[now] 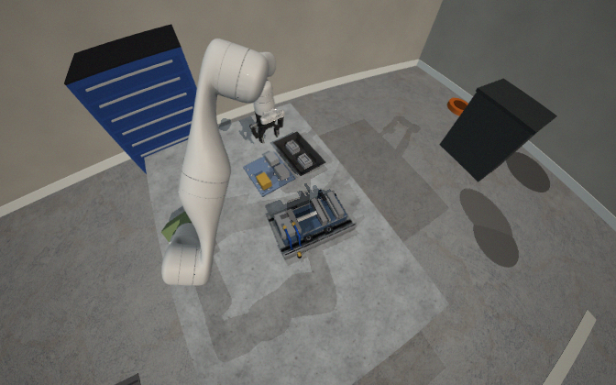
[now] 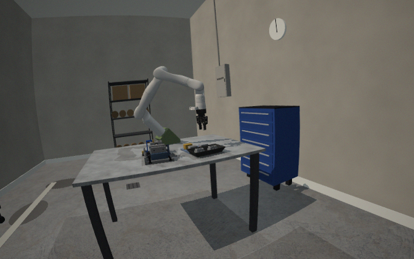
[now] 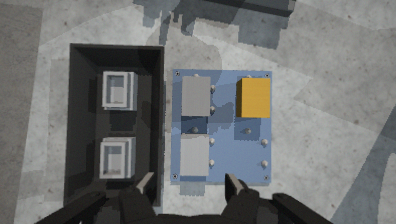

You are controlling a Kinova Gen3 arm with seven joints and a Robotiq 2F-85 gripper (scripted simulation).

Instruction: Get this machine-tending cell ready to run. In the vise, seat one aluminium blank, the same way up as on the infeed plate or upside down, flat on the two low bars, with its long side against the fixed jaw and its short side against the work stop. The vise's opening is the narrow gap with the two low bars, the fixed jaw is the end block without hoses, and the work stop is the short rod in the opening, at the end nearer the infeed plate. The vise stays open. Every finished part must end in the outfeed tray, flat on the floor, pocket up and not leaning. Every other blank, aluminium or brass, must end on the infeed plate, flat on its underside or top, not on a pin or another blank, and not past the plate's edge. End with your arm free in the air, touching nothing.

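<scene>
The brass blank lies 100 mm behind my hand, 80 mm to the right of it and 140 mm below it. Also, from my hand: white rod: 80 mm behind, 340 mm to the right, 90 mm below; then vise: 60 mm behind, 350 mm to the right, 130 mm below.
</scene>
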